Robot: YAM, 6 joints.
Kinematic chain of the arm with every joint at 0, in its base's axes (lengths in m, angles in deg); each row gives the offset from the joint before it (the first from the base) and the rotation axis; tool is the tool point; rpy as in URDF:
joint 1: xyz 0 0 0.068 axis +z
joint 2: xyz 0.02 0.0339 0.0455 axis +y
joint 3: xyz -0.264 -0.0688 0 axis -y
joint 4: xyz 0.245 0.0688 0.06 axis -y
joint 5: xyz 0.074 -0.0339 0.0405 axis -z
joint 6: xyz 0.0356 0 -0.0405 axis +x
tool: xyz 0 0 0 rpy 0 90 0
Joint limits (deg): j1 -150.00..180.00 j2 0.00..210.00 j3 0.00..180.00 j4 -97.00..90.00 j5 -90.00..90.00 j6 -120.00..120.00
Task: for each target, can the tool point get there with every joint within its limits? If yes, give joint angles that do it. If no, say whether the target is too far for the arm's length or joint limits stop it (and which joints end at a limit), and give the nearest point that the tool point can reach.
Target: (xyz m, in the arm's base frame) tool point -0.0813 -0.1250 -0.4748
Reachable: no: joint limits stop it (at a limit: joint 2) | nearest point -0.0935 -0.1438 -0.3720 | short by 0.105 m
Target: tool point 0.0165 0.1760 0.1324
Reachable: yes | joints 95.17 68.10 16.49 -1.73 65.26 66.06
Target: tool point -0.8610 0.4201 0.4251
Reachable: no: too far | nearest point -0.5518 0.2692 0.3108 | short by 0.363 m
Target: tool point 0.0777 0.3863 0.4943
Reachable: yes | joints 73.91 112.64 140.75 -48.65 -65.32 23.92
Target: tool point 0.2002 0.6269 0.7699
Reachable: no: too far | nearest point 0.1388 0.4346 0.5622 | short by 0.290 m
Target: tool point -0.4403 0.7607 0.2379
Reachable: no: too far | nearest point -0.3203 0.5534 0.2032 | short by 0.242 m
